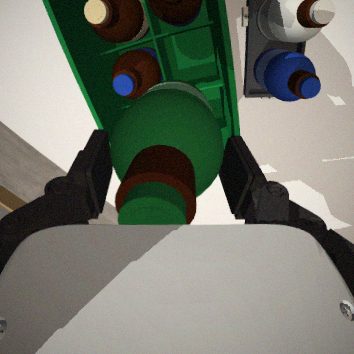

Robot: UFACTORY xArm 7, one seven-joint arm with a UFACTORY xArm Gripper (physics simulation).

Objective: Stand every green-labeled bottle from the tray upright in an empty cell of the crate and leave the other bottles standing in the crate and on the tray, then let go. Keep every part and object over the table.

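Frame: origin at the arm's base, x ahead, y left, z up, level; centimetres.
Seen in the pictures: gripper, fingertip midpoint: (167, 151).
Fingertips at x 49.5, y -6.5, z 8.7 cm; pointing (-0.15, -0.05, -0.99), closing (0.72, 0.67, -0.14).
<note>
Offsets run from my fingertips to a thing's top centre. "pt": to the spot under its first point. Level surfaces: height alone.
My gripper (167, 151) is shut on a green-labeled bottle {dx +0.2, dy -0.4, dz +6.2 cm} (167, 117) with a brown neck and green cap. The bottle is over the near part of the green crate {pt dx +2.2, dy +5.9, dz -13.9 cm} (231, 75) and hides much of that end; its base and height above the crate are hidden. In the crate, a cream-capped bottle {dx -13.3, dy -1.0, dz -15.1 cm} (122, 25), a blue-capped bottle {dx -5.5, dy -4.9, dz -15.1 cm} (141, 67) and a dark brown bottle {pt dx -7.4, dy +5.5, dz -19.2 cm} (176, 10) stand. A right-hand cell beside the blue-capped bottle is empty; another cell nearer shows partly. On the dark tray {pt dx +5.1, dy +12.0, dz -30.9 cm} (253, 50), a white bottle {dx +3.0, dy +18.3, dz -15.4 cm} (280, 22) and a blue bottle {dx +10.0, dy +13.1, dz -15.4 cm} (287, 72) stand.
The tray is to the right of the crate, with a narrow gap between them. The pale table top {dz -31.4 cm} (30, 75) shows left of the crate. A grey surface (25, 162) lies beyond the table edge at the left. Shadows cross the table at the right.
</note>
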